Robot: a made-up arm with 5 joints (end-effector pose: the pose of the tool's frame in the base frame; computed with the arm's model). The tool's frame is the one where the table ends. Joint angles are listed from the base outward.
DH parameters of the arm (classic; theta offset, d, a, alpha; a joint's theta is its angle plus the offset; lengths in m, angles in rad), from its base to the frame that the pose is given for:
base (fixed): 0 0 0 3.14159
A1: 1.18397 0 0.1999 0
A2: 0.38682 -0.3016 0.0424 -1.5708
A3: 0 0.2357 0.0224 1.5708
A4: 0 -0.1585 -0.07 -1.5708
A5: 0 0.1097 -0.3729 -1.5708
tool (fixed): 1.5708 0.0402 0 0
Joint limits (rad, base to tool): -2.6..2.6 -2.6..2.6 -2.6..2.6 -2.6..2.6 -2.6..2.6
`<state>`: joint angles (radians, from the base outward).
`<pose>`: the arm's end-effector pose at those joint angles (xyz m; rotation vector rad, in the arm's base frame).
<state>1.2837 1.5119 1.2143 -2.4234 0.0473</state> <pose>0.2553 0.0476 0.7670 1.0065 0.6242 -0.3091</pose>
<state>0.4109 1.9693 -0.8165 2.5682 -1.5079</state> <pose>-0.2228 0.1950 0.6611 0.4411 0.7770 0.9444</pose>
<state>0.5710 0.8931 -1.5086 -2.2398 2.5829</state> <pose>-0.0032 -0.2017 0.3280 -2.1971 -1.3992 -1.7442</pose>
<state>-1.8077 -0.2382 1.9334 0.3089 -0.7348</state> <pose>0.0462 -0.2162 -0.1489 -0.4011 -1.3654 1.6713</pose>
